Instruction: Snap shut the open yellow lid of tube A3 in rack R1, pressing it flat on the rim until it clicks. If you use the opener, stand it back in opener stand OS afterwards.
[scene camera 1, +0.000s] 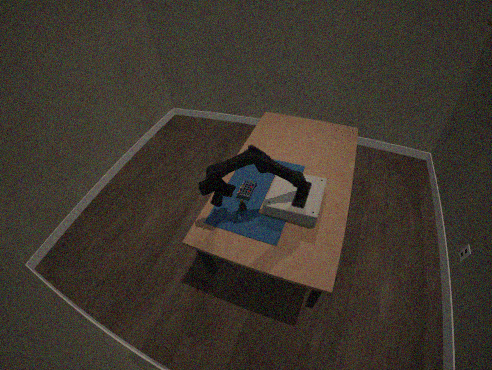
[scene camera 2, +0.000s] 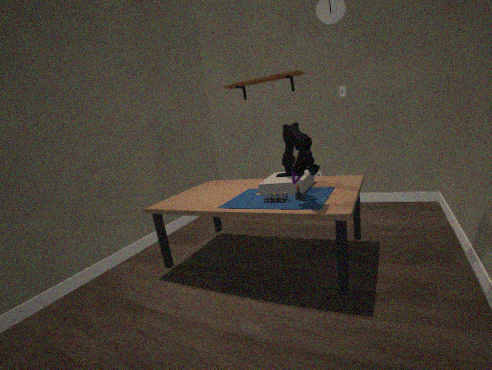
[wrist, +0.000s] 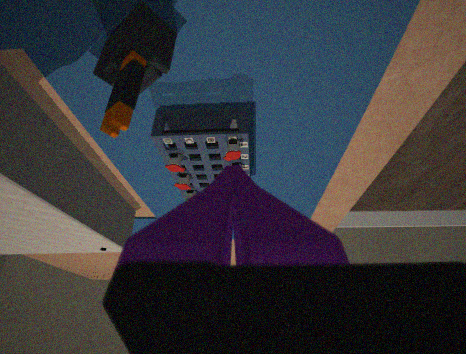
Observation:
My gripper (wrist: 232, 176) is shut, holding nothing. Also in view: a tube opener (wrist: 125, 92). I also see a blue mat (wrist: 307, 80).

